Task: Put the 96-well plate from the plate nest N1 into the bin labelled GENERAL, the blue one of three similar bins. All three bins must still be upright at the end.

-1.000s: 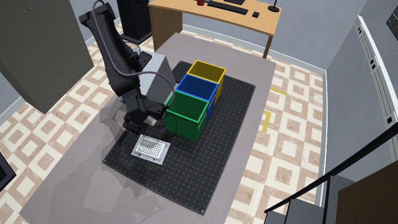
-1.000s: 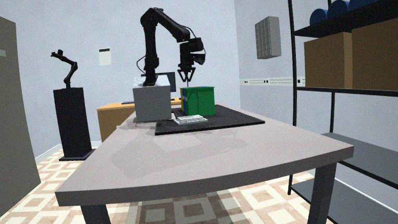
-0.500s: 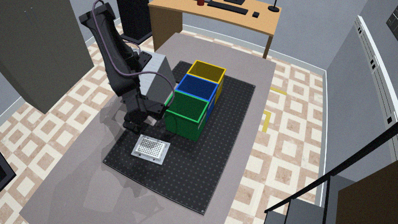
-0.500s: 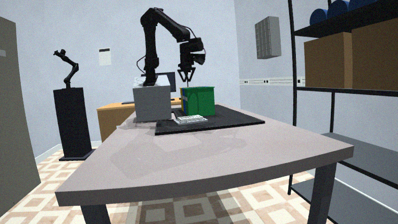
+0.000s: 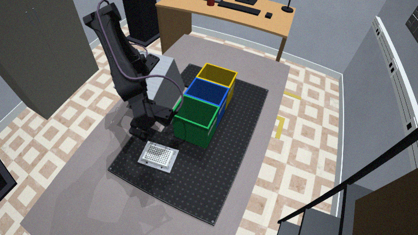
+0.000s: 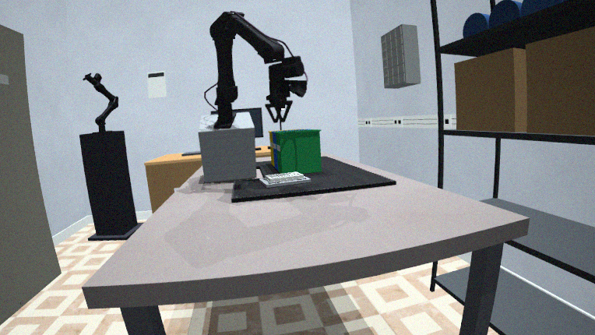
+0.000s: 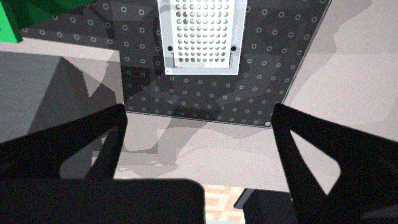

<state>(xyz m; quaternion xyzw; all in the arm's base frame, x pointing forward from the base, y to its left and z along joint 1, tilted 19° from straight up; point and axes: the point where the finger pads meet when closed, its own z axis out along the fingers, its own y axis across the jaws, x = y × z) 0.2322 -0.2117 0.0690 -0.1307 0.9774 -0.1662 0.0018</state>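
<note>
The white 96-well plate is 21 cm below my hand. Also, from my hand: blue bin (6 cm ahead, 34 cm to the left, 14 cm below); then plate nest N1 (22 cm below); then green bin (8 cm ahead, 21 cm to the left, 14 cm below).
</note>
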